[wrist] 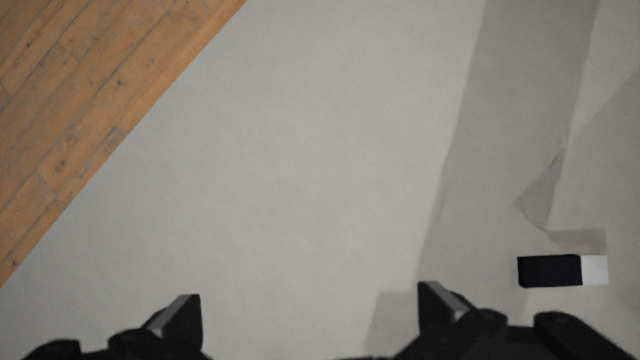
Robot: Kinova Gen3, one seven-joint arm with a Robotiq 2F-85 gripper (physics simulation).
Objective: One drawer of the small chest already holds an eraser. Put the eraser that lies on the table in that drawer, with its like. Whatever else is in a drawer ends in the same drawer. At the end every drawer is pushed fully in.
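Observation:
The eraser [562, 271], a small block with a black sleeve and a white end, lies on the grey table [300, 150] at the lower right of the wrist view. Its white end points right. My gripper [310, 312] is wide open with nothing between its fingers, at the bottom of the view. The eraser lies to the right of the right fingertip, outside the space between the fingers. The small chest and its drawers do not show in this view.
The table's edge runs diagonally across the upper left, with a wooden plank floor [75, 100] beyond it. Shadows fall across the right side of the table and around the eraser.

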